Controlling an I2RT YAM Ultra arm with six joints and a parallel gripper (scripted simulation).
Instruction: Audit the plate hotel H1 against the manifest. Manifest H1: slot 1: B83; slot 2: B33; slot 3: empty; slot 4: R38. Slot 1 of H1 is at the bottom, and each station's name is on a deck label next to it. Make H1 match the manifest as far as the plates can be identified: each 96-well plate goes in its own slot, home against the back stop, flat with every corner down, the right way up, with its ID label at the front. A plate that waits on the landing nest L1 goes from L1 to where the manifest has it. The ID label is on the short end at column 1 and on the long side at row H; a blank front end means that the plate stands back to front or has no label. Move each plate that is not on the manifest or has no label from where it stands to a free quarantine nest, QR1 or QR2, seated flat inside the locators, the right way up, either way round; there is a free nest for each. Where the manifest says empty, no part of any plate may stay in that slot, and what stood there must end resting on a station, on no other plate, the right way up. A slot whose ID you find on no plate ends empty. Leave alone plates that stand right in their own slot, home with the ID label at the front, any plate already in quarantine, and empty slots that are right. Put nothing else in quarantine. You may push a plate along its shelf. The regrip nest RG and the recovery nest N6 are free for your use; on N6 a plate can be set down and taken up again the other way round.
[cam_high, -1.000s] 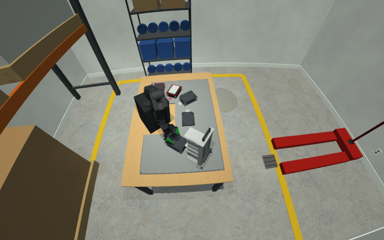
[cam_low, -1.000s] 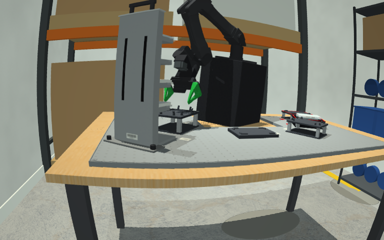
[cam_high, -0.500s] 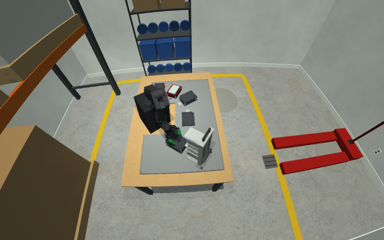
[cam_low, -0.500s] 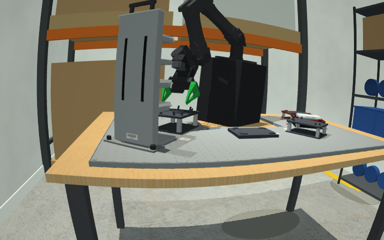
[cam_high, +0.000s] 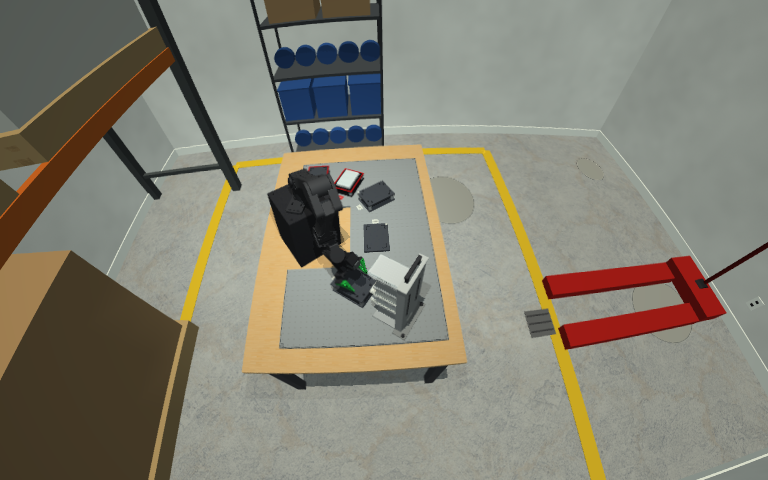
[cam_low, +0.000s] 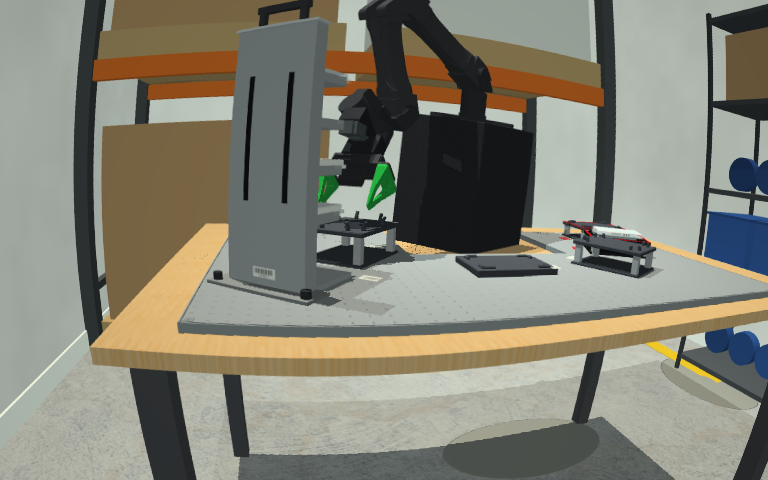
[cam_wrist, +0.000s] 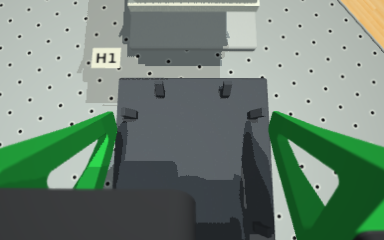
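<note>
My gripper is now 5 cm above the dark regrip nest, 3 cm past it and 1 cm to the right of it. Round my hand: RG label (13 cm behind, 10 cm below, 5 cm to the left); grey plate hotel H1 (21 cm ahead, 9 cm to the right, 9 cm above); H1 deck label (12 cm ahead, 10 cm below, 5 cm to the left).
</note>
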